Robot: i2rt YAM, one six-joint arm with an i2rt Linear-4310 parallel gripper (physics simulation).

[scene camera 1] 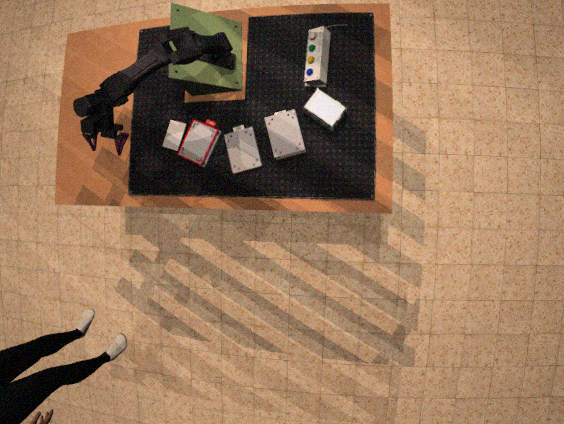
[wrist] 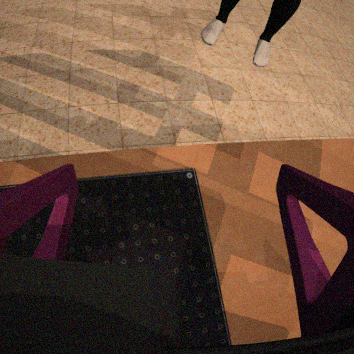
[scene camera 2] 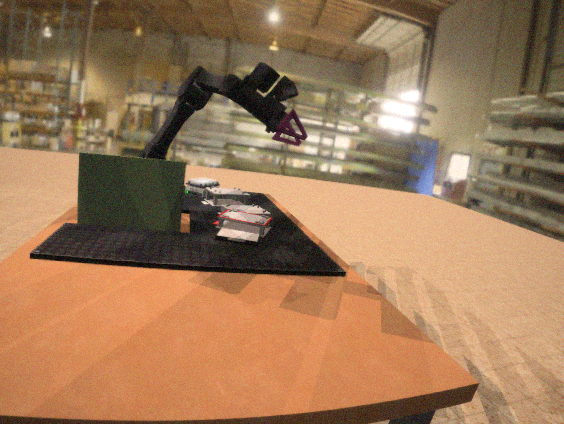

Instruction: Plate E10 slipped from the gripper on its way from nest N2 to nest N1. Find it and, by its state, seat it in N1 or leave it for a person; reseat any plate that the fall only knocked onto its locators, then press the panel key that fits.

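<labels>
There's a button box point(scene camera 1: 318, 46), and that box is 1350 mm from the lens.
</labels>
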